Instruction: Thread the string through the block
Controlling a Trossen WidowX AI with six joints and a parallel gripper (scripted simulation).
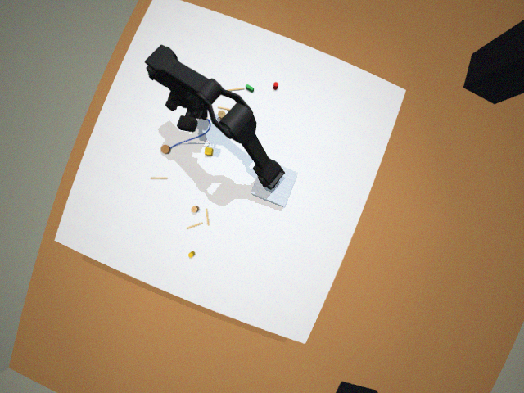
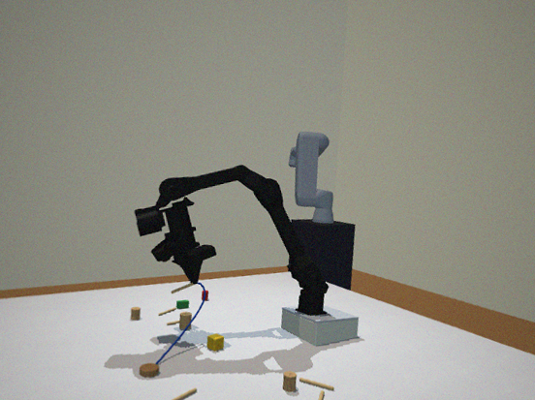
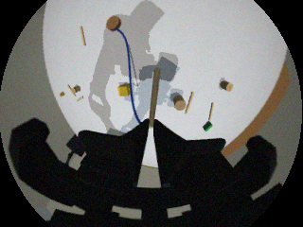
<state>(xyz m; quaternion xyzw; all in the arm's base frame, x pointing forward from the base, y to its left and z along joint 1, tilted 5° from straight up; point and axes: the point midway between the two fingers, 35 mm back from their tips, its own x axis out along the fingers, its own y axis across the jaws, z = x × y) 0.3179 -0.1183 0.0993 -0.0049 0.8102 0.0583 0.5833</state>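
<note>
My gripper tip is 20 mm short of the thin wooden stick. Round my gripper tip: tan wooden block (10 mm behind, 70 mm to the right, 120 mm below); then yellow cube (20 mm behind, 100 mm to the left, 120 mm below); then round wooden button (170 mm ahead, 150 mm to the left, 130 mm below).
</note>
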